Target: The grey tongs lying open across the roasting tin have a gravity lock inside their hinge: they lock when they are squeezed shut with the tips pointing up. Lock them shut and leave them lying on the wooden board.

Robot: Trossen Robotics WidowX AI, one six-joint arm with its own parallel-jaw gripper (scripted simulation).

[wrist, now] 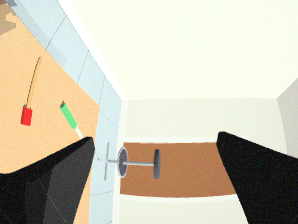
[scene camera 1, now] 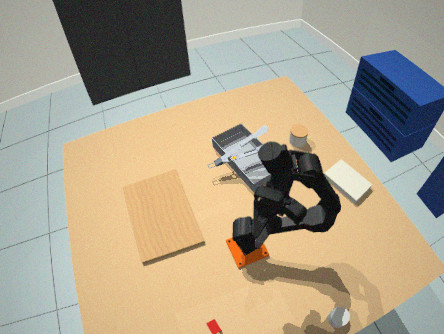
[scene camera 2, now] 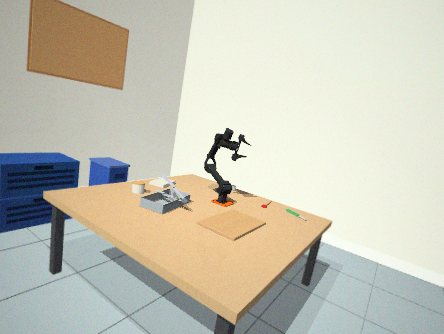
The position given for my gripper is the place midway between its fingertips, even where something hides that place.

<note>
My gripper (scene camera 1: 255, 243) is open, holding nothing. I also see a white block (scene camera 1: 345, 179) and a wooden board (scene camera 1: 163, 223).
My gripper is seen too in the wrist view (wrist: 156, 142). The wooden board is seen too in scene camera 2 (scene camera 2: 232, 224). The wrist view misses the white block: it is out of frame.
</note>
